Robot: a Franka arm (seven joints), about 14 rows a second.
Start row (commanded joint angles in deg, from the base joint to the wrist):
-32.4, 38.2, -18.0, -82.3, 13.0, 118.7, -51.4
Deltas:
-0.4, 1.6, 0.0, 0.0, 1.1, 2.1, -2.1
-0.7, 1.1, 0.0, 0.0, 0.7, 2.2, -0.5
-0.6, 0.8, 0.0, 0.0, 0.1, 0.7, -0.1
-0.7, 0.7, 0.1, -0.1, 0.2, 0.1, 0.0
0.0, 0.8, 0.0, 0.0, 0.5, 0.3, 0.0
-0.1, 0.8, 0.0, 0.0, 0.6, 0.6, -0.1
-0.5, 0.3, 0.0, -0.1, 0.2, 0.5, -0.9
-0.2, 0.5, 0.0, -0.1, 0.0, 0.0, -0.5
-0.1, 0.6, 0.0, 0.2, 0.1, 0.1, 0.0
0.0, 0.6, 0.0, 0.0, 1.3, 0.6, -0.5
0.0, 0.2, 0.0, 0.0, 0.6, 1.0, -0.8
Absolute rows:
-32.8, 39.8, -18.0, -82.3, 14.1, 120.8, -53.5
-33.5, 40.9, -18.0, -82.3, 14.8, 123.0, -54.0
-34.1, 41.7, -18.0, -82.3, 14.9, 123.7, -54.1
-34.8, 42.4, -17.9, -82.4, 15.1, 123.8, -54.1
-34.8, 43.2, -17.9, -82.4, 15.6, 124.1, -54.1
-34.9, 44.0, -17.9, -82.4, 16.2, 124.7, -54.2
-35.4, 44.3, -17.9, -82.5, 16.4, 125.2, -55.1
-35.6, 44.8, -17.9, -82.6, 16.4, 125.2, -55.6
-35.7, 45.4, -17.9, -82.4, 16.5, 125.3, -55.6
-35.7, 46.0, -17.9, -82.4, 17.8, 125.9, -56.1
-35.7, 46.2, -17.9, -82.4, 18.4, 126.9, -56.9

